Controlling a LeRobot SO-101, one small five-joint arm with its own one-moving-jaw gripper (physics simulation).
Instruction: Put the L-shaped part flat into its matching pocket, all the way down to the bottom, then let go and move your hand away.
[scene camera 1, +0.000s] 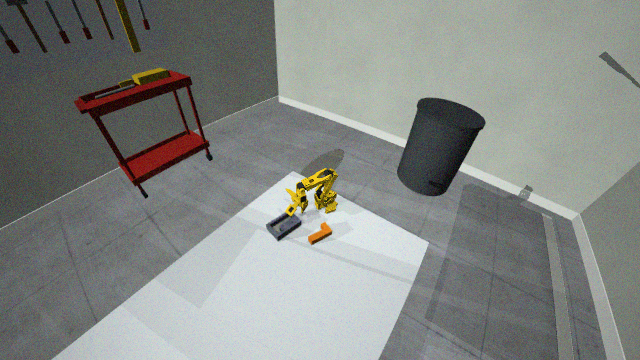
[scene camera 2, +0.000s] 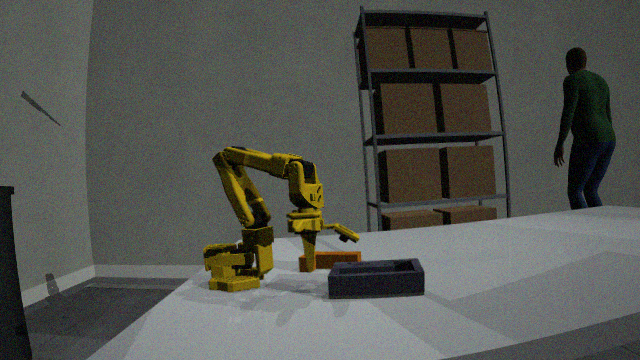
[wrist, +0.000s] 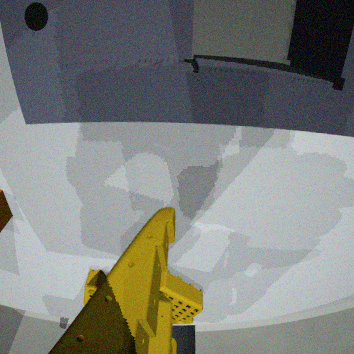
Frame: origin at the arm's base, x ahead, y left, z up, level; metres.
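Seen in the pictures: hand at its tool point: (scene camera 1: 301, 212) (scene camera 2: 310, 269) (wrist: 174, 220); arm's base at its link origin: (scene camera 1: 324, 207) (scene camera 2: 248, 283).
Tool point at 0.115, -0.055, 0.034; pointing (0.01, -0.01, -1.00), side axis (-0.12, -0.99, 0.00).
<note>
Pixels of each thing's top centre, then the offset from my tool point to it, as dx, dy, dz. Level surfaces: height alone.
- orange L-shaped part at its top centre: (scene camera 2: 330, 254) (scene camera 1: 318, 231) +0.038, +0.129, -0.004
- dark grey pocket block at its top centre: (scene camera 2: 376, 266) (scene camera 1: 283, 222) +0.102, -0.024, +0.003
- white mat at its surface level: dz -0.034
The orange L-shaped part (scene camera 1: 320, 235) (scene camera 2: 340, 259) lies flat on the white mat, apart from the dark grey pocket block (scene camera 1: 287, 232) (scene camera 2: 375, 285) (wrist: 125, 95). A corner of the part (wrist: 4, 212) shows at the left edge of the wrist view. The pocket's floor shows pale at the top of that view, with no part over the stretch in sight. My gripper (scene camera 1: 296, 212) (scene camera 2: 333, 254) is fully open and empty, low beside the block on the arm's side. In the wrist view its notched fixed jaw (wrist: 150, 250) shows; the moving jaw is out of the picture.
The arm's yellow base (scene camera 1: 326, 202) (scene camera 2: 234, 284) stands on the white mat (scene camera 1: 300, 300) (scene camera 2: 250, 330). A black bin (scene camera 1: 440, 147) and a red cart (scene camera 1: 165, 157) stand on the floor beyond. A shelf rack (scene camera 2: 435, 136) and a person (scene camera 2: 592, 115) are in the background.
</note>
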